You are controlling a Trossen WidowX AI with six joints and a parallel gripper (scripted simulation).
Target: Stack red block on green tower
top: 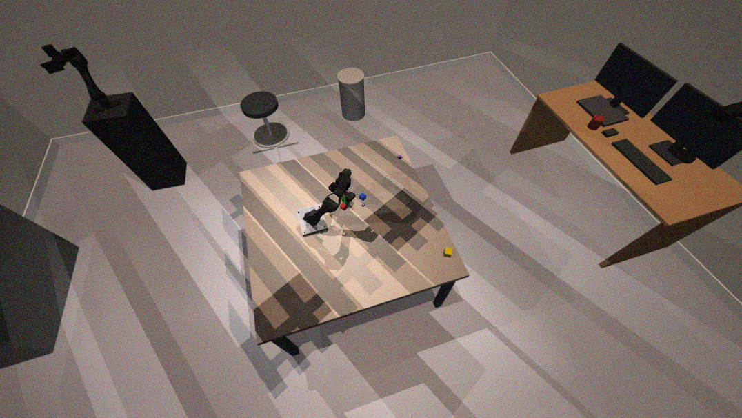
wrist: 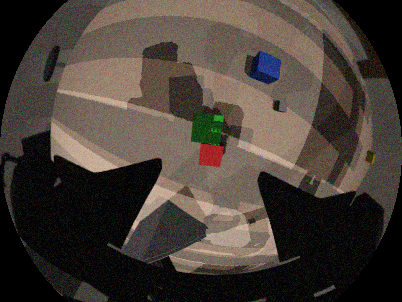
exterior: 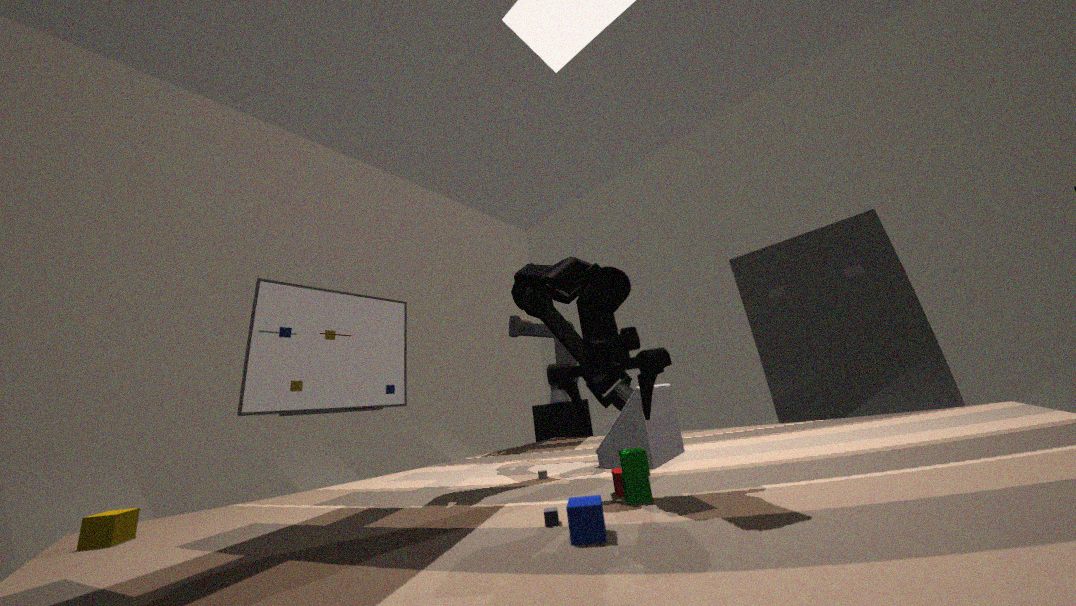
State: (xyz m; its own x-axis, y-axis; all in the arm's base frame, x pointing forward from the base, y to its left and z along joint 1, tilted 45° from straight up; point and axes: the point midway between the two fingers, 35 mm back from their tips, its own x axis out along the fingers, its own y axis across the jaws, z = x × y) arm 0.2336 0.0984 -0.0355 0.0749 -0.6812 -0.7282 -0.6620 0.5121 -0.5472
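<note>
Now: gripper tip 8 cm above the red block, 1 cm to the left of it and 1 cm past it. Also, from my gripper tip: dark cube: 13 cm ahead, 9 cm below, 3 cm to the right; then blue block: 15 cm ahead, 8 cm below, 4 cm to the left; then purple piece: 52 cm ahead, 35 cm to the left, 9 cm below.
</note>
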